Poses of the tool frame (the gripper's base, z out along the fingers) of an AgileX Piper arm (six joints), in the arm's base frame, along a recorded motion.
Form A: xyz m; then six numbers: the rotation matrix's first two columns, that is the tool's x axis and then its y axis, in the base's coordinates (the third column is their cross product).
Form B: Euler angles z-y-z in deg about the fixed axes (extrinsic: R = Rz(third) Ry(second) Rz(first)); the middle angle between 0 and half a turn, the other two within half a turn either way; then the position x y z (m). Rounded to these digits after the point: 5 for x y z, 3 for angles.
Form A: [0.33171 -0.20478 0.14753 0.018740 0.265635 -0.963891 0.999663 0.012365 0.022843]
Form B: [1.358 105.386 -88.931 0.33171 -0.20478 0.14753]
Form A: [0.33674 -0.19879 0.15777 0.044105 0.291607 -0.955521 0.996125 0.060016 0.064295]
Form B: [3.850 106.728 -85.443 0.33674 -0.19879 0.15777]
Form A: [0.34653 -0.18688 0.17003 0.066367 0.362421 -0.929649 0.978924 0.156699 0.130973]
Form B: [8.019 110.144 -78.128 0.34653 -0.18688 0.17003]
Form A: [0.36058 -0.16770 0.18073 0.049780 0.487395 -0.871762 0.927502 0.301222 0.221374]
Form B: [14.248 115.917 -65.675 0.36058 -0.16770 0.18073]
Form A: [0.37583 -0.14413 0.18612 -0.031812 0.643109 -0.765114 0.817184 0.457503 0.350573]
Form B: [24.617 122.690 -46.858 0.37583 -0.14413 0.18612]
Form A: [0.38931 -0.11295 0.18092 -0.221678 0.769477 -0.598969 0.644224 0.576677 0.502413]
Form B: [39.990 128.576 -20.556 0.38931 -0.11295 0.18092]
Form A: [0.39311 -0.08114 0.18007 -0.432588 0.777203 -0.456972 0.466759 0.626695 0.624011]
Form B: [53.784 129.336 4.200 0.39311 -0.08114 0.18007]
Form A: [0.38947 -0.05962 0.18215 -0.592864 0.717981 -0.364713 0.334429 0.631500 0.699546]
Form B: [62.464 127.916 21.783 0.38947 -0.05962 0.18215]
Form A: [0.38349 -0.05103 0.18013 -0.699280 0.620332 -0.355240 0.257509 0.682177 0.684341]
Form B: [62.566 129.552 30.133 0.38349 -0.05103 0.18013]
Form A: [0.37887 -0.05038 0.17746 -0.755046 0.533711 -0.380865 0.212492 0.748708 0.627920]
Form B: [58.761 132.744 32.369 0.37887 -0.05038 0.17746]
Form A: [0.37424 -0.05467 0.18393 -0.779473 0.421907 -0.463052 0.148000 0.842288 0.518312]
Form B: [48.223 135.971 28.861 0.37424 -0.05467 0.18393]
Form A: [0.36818 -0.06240 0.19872 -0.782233 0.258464 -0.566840 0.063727 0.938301 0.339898]
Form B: [30.948 138.629 20.342 0.36818 -0.06240 0.19872]
